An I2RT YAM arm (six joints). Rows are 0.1 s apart.
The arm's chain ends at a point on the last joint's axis. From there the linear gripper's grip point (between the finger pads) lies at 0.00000 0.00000 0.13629 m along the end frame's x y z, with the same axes.
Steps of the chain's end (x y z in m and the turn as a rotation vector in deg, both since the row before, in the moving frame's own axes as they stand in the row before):
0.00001, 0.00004, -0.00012, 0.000, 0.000, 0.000
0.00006, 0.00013, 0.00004, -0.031, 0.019, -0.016
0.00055, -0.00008, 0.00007, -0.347, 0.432, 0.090
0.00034, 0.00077, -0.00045, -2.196, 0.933, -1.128
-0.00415, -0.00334, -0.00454, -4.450, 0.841, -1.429
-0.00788, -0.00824, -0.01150, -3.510, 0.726, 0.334
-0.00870, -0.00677, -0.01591, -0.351, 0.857, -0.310
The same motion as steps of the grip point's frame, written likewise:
0.00001, 0.00004, -0.00012, 0.000, 0.000, 0.000
0.00011, 0.00020, 0.00004, -0.031, 0.019, -0.016
0.00158, 0.00075, 0.00006, -0.347, 0.432, 0.090
0.00261, 0.00597, -0.00057, -2.196, 0.933, -1.128
-0.00202, 0.00721, -0.00497, -4.450, 0.841, -1.429
-0.00618, 0.00011, -0.01177, -3.510, 0.726, 0.334
-0.00666, -0.00594, -0.01593, -0.351, 0.857, -0.310

